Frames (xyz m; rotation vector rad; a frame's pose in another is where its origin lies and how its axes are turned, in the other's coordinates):
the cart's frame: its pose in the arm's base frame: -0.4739 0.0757 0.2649 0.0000 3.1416 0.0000
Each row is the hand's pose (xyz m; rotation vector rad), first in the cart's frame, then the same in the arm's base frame.
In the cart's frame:
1: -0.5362 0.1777 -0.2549 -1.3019 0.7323 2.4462
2: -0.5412 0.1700 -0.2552 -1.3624 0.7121 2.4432
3: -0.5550 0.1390 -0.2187 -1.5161 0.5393 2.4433
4: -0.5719 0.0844 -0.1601 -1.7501 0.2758 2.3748
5: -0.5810 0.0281 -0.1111 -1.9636 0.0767 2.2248
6: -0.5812 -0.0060 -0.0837 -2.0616 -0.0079 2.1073
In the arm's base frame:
1: 0.0623 0.2534 0.5198 -2.2981 -0.3731 -1.2231
2: 0.0673 0.2457 0.5201 -2.2921 -0.3471 -1.2781
3: 0.0811 0.2147 0.4836 -2.3420 -0.3040 -1.4532
4: 0.0980 0.1601 0.4250 -2.3700 -0.2649 -1.7465
5: 0.1071 0.1038 0.3760 -2.3081 -0.2674 -2.0371
6: 0.1073 0.0697 0.3486 2.2314 0.3030 2.1830

